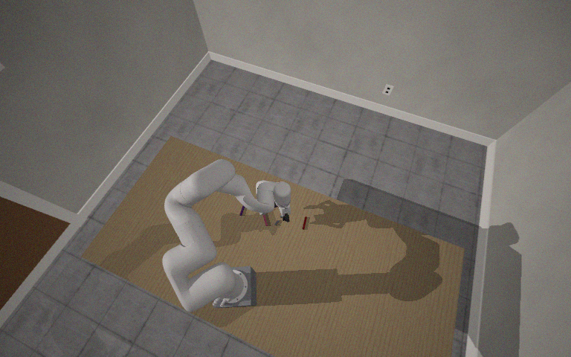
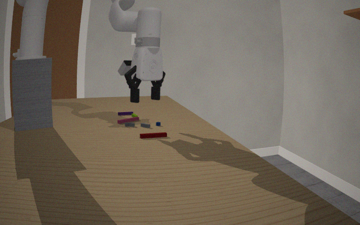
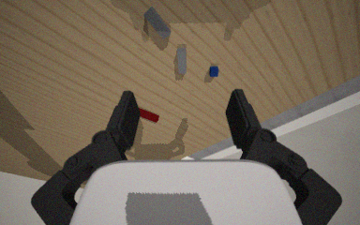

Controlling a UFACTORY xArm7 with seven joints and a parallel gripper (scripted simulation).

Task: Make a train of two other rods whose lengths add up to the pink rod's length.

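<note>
Right now my hand is 8 cm above the blue rod, 4 cm short of it and 2 cm to the right of it. The rest, counted from my hand: grey rod: 8 cm below, 5 cm behind, 1 cm to the left; red rod: 12 cm to the right, 8 cm below, 3 cm ahead; pink rod: 8 cm to the left, 8 cm below, 7 cm behind.
</note>
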